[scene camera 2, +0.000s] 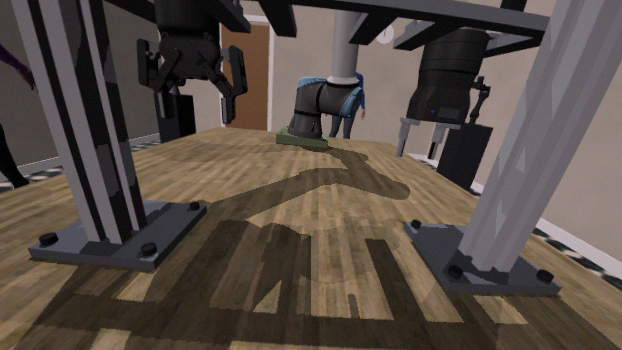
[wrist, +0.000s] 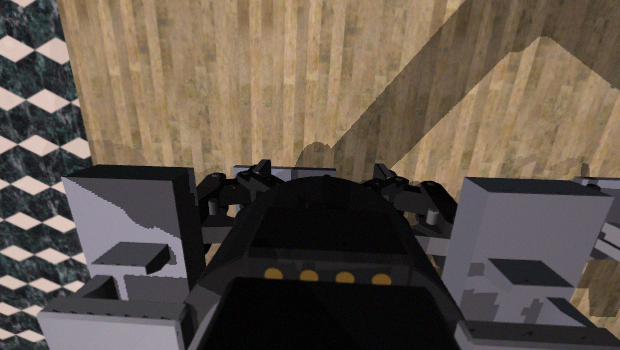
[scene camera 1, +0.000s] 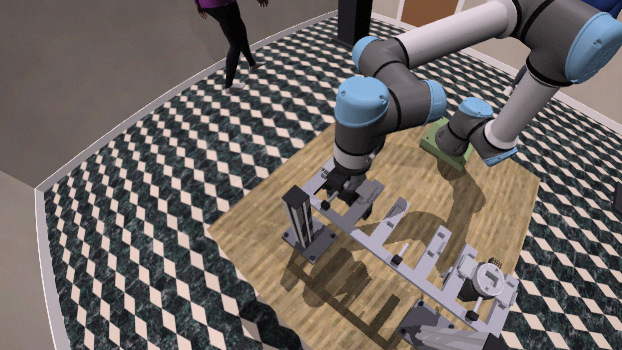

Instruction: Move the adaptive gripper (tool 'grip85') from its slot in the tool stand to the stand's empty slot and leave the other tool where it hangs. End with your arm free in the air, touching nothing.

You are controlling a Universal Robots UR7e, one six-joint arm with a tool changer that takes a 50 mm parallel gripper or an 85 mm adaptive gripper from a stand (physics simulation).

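Where they show: arm's base, link origin: (scene camera 2: 304,134) (scene camera 1: 450,142).
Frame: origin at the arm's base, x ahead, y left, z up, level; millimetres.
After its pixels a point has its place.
The adaptive gripper (scene camera 2: 196,107) (wrist: 322,172) is mounted on my arm, pointing down with its two black fingers spread and nothing between them. It is between the two support arms of the end slot nearest the dark post, in scene camera 1 at the left of the tool stand (scene camera 1: 425,285) @(z 250, x 651, y 197 mm) (scene camera 2: 450,15) @(z 238, x 655, y 235 mm). In the wrist view its grey side plates (wrist: 110,327) @(z 271, x 592, y -116 mm) overlap the near parts of the support arms (wrist: 535,215) @(z 249, x 557, y -21 mm); whether they touch is unclear. The middle slot (scene camera 1: 390,220) @(z 249, x 603, y 58 mm) is empty. The other tool (scene camera 1: 488,281) @(z 255, x 553, y 292 mm) (scene camera 2: 442,95) @(z 174, x 576, y 280 mm) hangs in the opposite end slot.
The dark-capped post (scene camera 1: 296,197) @(z 284, x 724, y -97 mm) (scene camera 2: 105,150) @(z 87, x 732, y -79 mm) stands close to the occupied end slot. A second post (scene camera 2: 530,150) @(z 127, x 674, y 337 mm) holds the stand's other end. Small black-ended pins (scene camera 1: 397,259) @(z 266, x 660, y 122 mm) (scene camera 1: 472,315) @(z 265, x 634, y 297 mm) sit along the rail. The arm's green base (scene camera 1: 432,142) @(z 4, x 75, y -55 mm) (scene camera 2: 300,140) @(z -13, x 84, y -1 mm) is behind the stand.
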